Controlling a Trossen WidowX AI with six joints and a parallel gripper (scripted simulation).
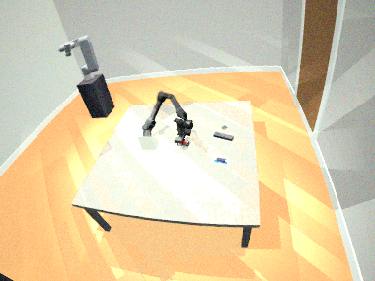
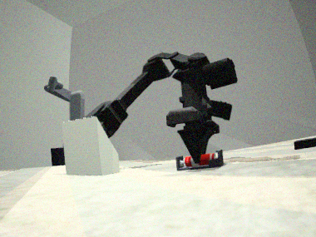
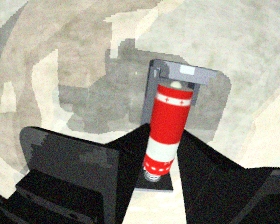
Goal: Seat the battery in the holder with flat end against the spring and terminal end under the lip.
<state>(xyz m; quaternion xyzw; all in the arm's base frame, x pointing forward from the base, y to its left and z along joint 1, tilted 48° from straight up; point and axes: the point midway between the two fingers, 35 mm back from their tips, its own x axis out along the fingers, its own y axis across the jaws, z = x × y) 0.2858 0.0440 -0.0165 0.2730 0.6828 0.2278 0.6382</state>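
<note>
The battery is 1 cm above my gripper tip.
</note>
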